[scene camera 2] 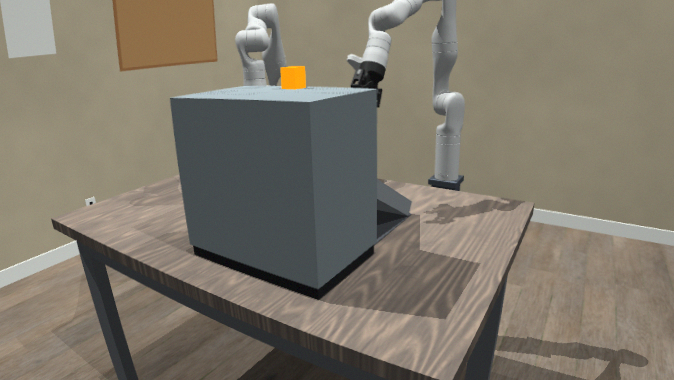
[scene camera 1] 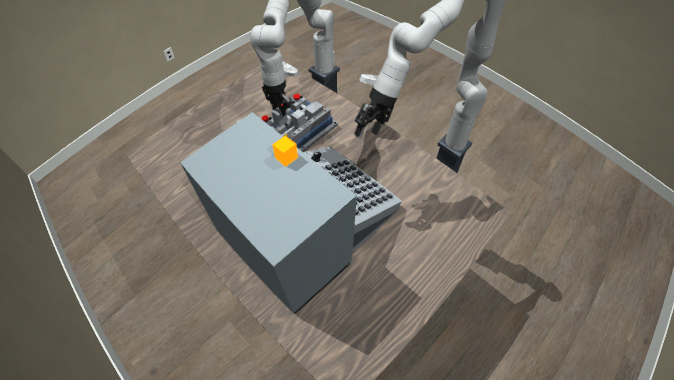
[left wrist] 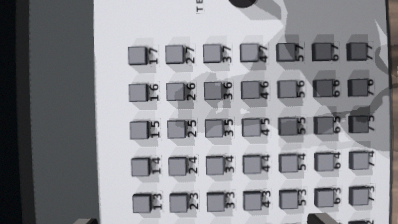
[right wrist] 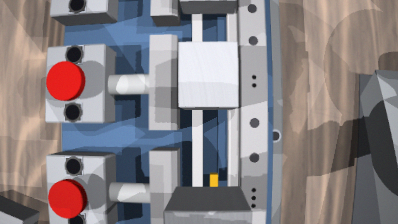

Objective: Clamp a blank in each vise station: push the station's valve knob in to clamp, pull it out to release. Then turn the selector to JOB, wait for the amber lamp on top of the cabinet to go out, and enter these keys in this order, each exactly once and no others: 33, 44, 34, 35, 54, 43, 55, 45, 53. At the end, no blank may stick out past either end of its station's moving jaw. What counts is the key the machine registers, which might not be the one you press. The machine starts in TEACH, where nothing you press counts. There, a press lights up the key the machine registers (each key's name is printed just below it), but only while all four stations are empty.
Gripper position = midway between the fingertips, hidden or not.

Observation:
In view: my left gripper [scene camera 1: 365,135], a grey blank [right wrist: 207,71], a moving jaw [right wrist: 162,81] and a red valve knob [right wrist: 65,81].
My left gripper shows as well in scene camera 2 [scene camera 2: 361,112].

